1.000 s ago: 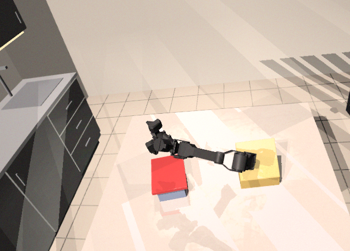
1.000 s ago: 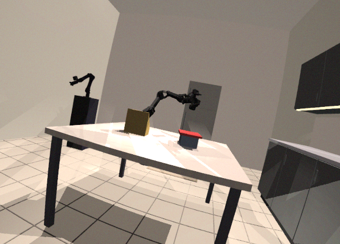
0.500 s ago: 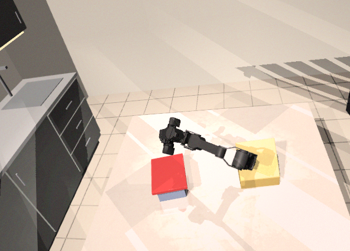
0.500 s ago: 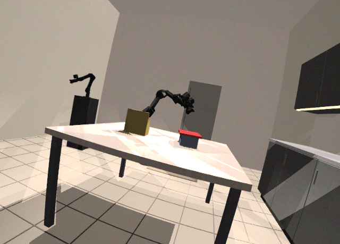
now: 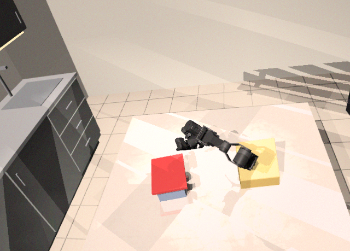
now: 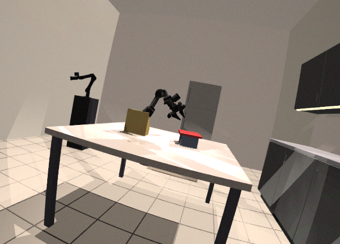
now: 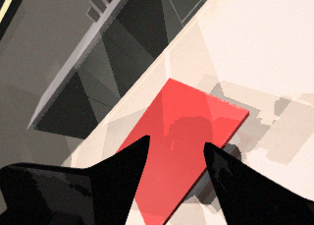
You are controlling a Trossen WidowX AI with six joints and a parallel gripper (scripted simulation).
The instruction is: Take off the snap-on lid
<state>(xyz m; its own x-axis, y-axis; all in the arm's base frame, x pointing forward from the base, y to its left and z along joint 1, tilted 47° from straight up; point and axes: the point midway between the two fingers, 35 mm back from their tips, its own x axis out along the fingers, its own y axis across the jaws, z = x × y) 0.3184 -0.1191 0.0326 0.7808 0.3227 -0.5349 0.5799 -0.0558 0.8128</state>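
My gripper tip is now 90 mm short of the red lid, 40 mm to the right of it and 120 mm above it. Round my gripper tip: storage box (90 mm ahead, 40 mm to the left, 170 mm below).
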